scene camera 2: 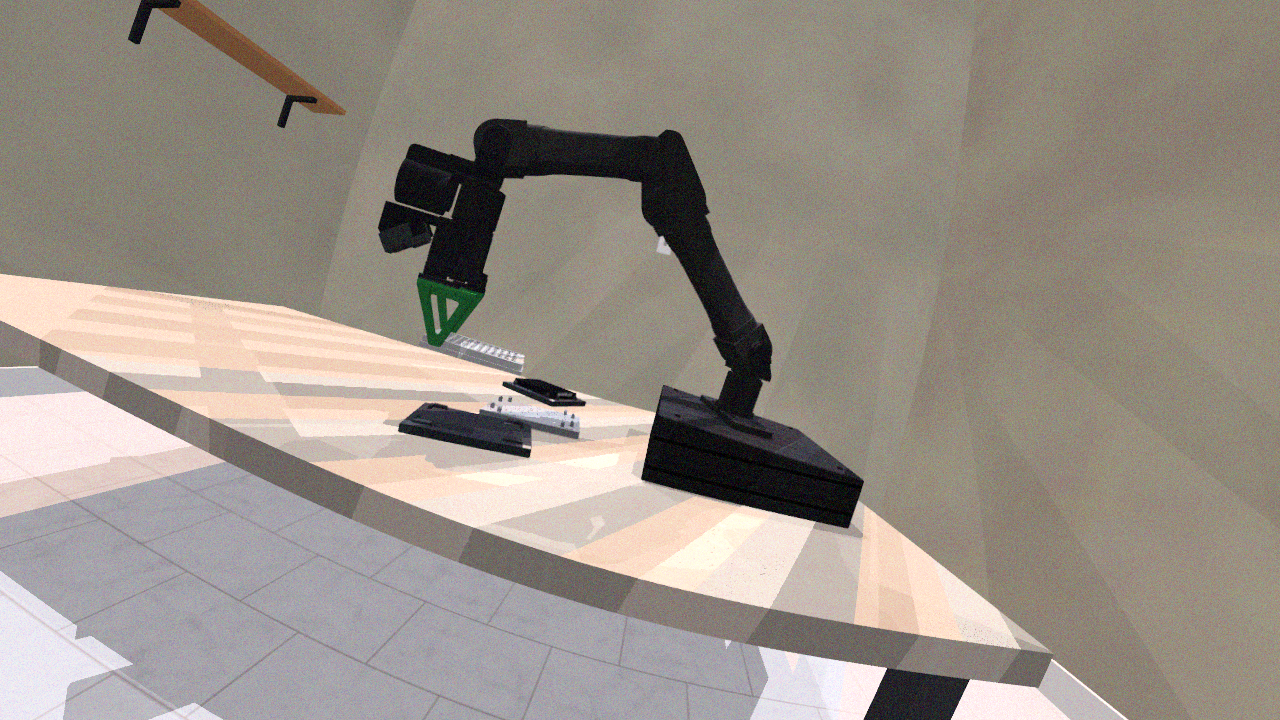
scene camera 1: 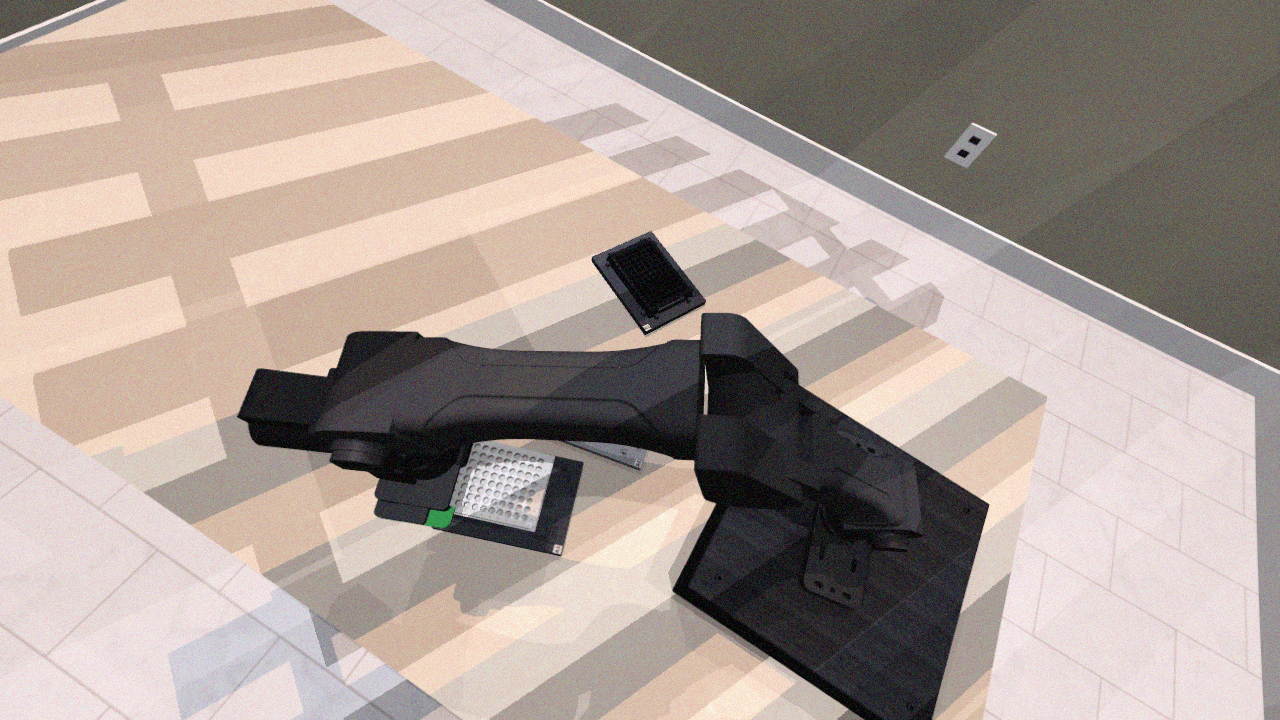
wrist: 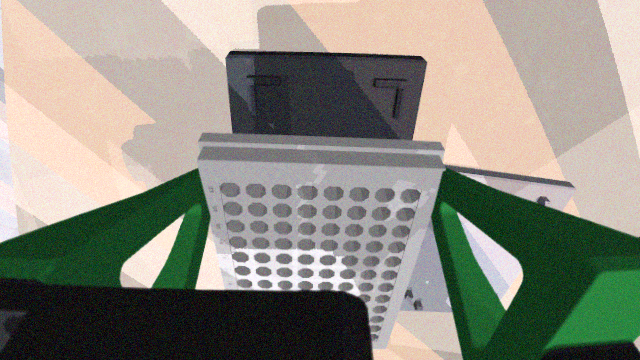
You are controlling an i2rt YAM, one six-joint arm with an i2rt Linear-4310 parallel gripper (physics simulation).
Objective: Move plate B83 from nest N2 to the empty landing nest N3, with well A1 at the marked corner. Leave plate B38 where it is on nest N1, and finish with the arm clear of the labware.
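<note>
The white 96-well plate B83 (scene camera 1: 505, 488) (scene camera 2: 487, 353) (wrist: 320, 156) hangs level above the dark nest N2 (scene camera 1: 565, 492) (scene camera 2: 465, 431) (wrist: 320, 100), apart from it. My gripper (scene camera 1: 440, 517) (scene camera 2: 436, 342) (wrist: 320, 180) is shut on its long sides with green fingers; one finger is hidden in each scene view. The pale nest N3 (scene camera 1: 615, 453) (scene camera 2: 537, 416) (wrist: 432, 285) is empty, with small posts, partly hidden by the arm in scene view 1. The black plate B38 (scene camera 1: 650, 273) (scene camera 2: 547, 388) sits on dark nest N1 (scene camera 1: 626, 302). Well A1 cannot be made out.
The arm's black base block (scene camera 1: 859, 617) (scene camera 2: 751, 465) stands on the striped table. In scene view 1, the upper arm passes over part of N3, and N1 lies on its far side. A wall shelf (scene camera 2: 255, 58) is high at the left in scene view 2.
</note>
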